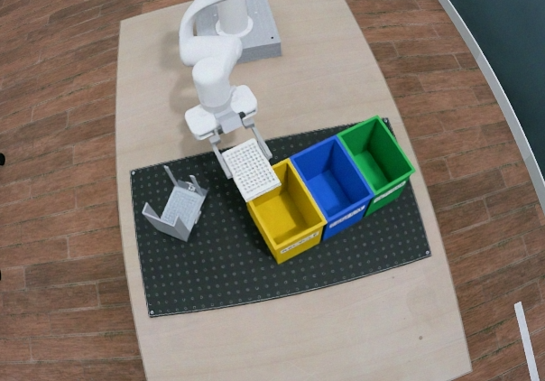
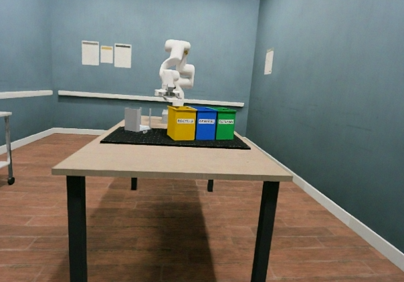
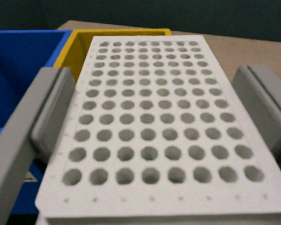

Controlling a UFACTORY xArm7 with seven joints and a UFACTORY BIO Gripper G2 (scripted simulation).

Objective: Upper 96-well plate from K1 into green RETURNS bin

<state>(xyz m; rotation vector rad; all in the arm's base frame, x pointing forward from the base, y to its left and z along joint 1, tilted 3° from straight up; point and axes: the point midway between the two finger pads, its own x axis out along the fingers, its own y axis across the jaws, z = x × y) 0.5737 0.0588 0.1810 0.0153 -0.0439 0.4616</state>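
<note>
My gripper is now 3 cm past the green returns bin, 31 cm to the right of it and 14 cm above it. Round my hand: yellow bin (9 cm ahead, 8 cm to the left, 14 cm below); blue bin (3 cm ahead, 19 cm to the left, 14 cm below).
</note>
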